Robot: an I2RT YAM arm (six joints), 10 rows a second.
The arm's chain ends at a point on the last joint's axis. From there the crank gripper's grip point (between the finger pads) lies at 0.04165 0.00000 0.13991 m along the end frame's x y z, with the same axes.
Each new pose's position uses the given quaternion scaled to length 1; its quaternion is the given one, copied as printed.
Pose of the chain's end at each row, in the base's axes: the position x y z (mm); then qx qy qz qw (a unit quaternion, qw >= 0):
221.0 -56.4 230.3 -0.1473 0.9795 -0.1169 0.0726
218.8 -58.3 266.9 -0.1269 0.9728 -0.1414 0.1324
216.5 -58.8 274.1 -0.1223 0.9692 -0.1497 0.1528
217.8 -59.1 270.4 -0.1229 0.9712 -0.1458 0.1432
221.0 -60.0 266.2 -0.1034 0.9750 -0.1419 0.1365
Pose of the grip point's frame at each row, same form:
206.3 -98.2 91.2 -0.1473 0.9795 -0.1169 0.0726
221.0 -103.9 128.3 -0.1269 0.9728 -0.1414 0.1324
224.6 -105.9 136.2 -0.1223 0.9692 -0.1497 0.1528
223.0 -105.5 132.1 -0.1229 0.9712 -0.1458 0.1432
223.1 -104.8 127.3 -0.1034 0.9750 -0.1419 0.1365

